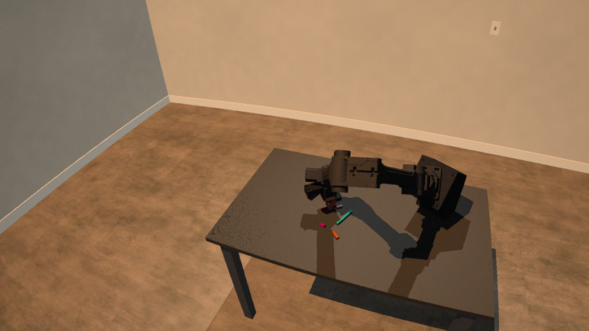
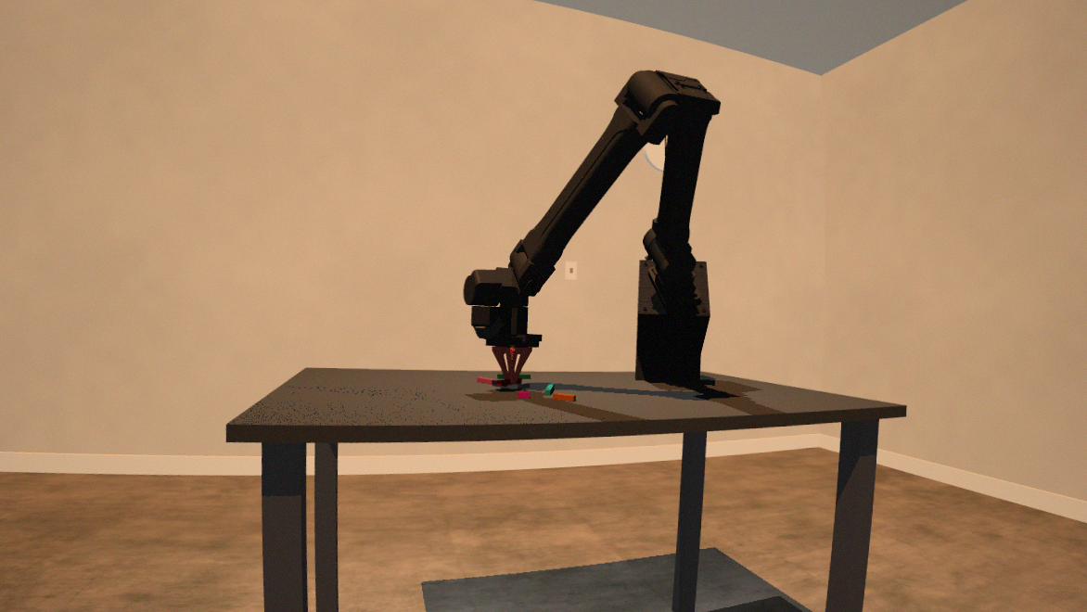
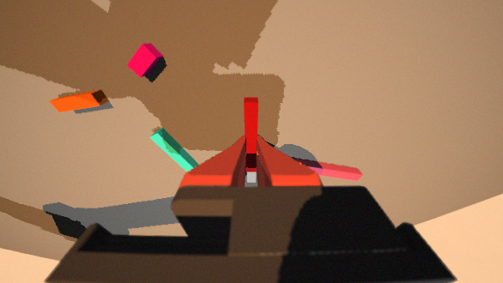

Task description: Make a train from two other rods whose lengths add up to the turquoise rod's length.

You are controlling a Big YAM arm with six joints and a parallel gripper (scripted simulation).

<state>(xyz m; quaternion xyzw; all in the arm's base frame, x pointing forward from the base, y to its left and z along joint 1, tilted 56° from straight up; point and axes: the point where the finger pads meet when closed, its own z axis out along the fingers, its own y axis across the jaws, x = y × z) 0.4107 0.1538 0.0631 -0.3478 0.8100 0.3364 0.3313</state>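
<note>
The grey rod lies 40 mm to the right of my hand, 30 mm behind it and 20 mm below it. From my hand the other things lie so: turquoise rod (80 mm behind, 20 mm below); then red rod (right at my hand); then pink rod (80 mm to the right, 40 mm ahead, 20 mm below).
</note>
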